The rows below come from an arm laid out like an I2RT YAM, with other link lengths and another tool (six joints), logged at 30 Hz.
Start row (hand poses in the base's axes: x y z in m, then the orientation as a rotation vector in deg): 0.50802, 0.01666, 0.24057, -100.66, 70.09, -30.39
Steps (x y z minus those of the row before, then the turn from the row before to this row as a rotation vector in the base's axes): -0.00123, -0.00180, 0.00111, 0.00, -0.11, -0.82; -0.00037, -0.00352, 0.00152, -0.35, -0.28, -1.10; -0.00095, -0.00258, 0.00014, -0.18, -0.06, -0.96; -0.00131, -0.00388, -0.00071, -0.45, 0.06, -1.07; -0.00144, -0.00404, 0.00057, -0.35, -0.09, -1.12; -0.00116, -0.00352, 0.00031, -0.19, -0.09, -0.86; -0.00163, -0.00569, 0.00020, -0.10, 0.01, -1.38; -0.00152, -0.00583, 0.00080, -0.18, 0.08, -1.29; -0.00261, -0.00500, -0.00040, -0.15, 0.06, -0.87; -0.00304, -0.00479, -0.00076, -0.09, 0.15, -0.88
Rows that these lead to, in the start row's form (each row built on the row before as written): 0.50679, 0.01486, 0.24168, -100.17, 70.78, -30.96; 0.50642, 0.01134, 0.24320, -99.74, 71.59, -32.08; 0.50547, 0.00876, 0.24334, -99.34, 72.43, -32.82; 0.50416, 0.00488, 0.24263, -99.16, 73.43, -33.72; 0.50272, 0.00084, 0.24320, -98.78, 74.38, -34.70; 0.50156, -0.00268, 0.24351, -98.41, 75.10, -35.41; 0.49993, -0.00837, 0.24371, -97.72, 76.38, -36.27; 0.49841, -0.01420, 0.24451, -97.17, 77.61, -37.08; 0.49580, -0.01920, 0.24411, -96.82, 78.44, -37.65; 0.49276, -0.02399, 0.24335, -96.46, 79.35, -38.11
